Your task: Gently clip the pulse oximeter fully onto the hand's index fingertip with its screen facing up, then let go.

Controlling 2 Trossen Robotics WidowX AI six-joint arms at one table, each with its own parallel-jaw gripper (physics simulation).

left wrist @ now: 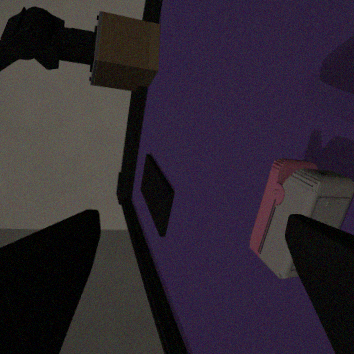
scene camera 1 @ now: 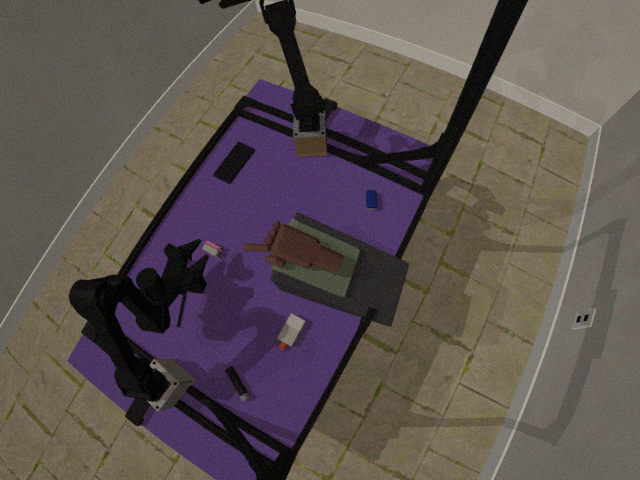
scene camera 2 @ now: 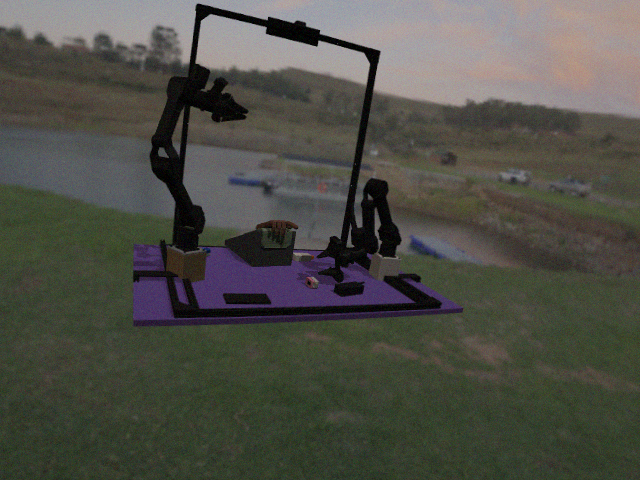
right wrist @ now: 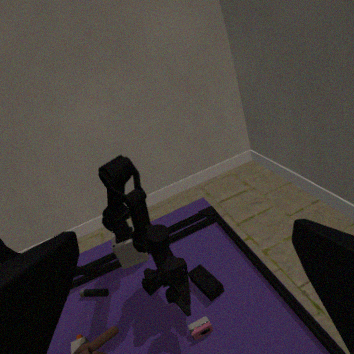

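The pink-and-white pulse oximeter rests on the purple mat, its two shells side by side, as if on its side; its screen does not show. It is apart from the brown hand, whose index finger points toward it and is bare. My left gripper is open and empty beside the oximeter; one finger overlaps its white shell in the left wrist view. My right gripper is open and empty, high above the mat.
The hand lies on a green pad over a dark wedge. A flat black slab, a black box, a blue block, a white box and a black cylinder lie around. Black rails edge the mat.
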